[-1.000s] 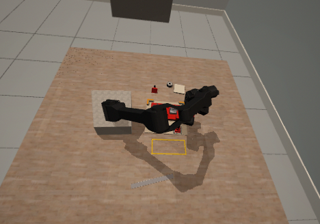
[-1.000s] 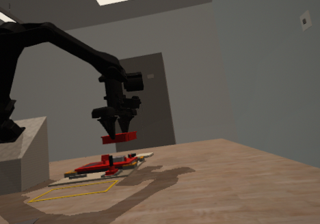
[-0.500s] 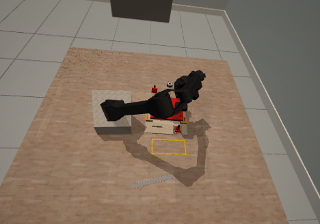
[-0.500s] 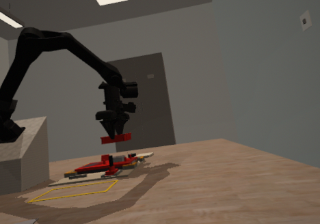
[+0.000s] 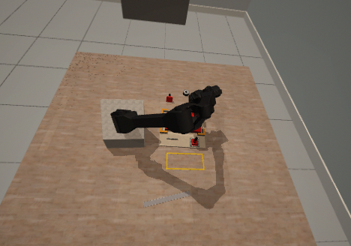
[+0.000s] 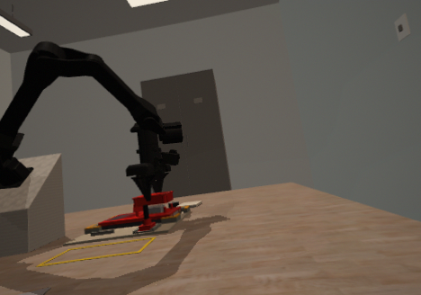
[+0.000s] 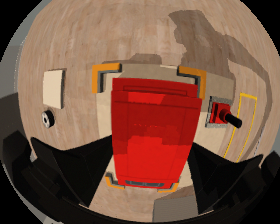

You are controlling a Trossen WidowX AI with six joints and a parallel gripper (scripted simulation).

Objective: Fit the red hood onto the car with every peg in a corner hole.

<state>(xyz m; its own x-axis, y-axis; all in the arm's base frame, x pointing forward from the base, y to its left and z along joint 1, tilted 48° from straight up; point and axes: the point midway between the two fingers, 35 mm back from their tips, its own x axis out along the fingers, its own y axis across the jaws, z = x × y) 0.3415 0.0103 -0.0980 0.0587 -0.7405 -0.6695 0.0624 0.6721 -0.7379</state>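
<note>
Now: the grey engine block 4 cm below my gripper tip. From my gripper tip the other things lie so: cream tile (6 cm ahead, 20 cm to the left, 6 cm below); then pale base plate (4 cm behind, 1 cm to the right, 5 cm below); then red hood (right at my gripper tip).
</note>
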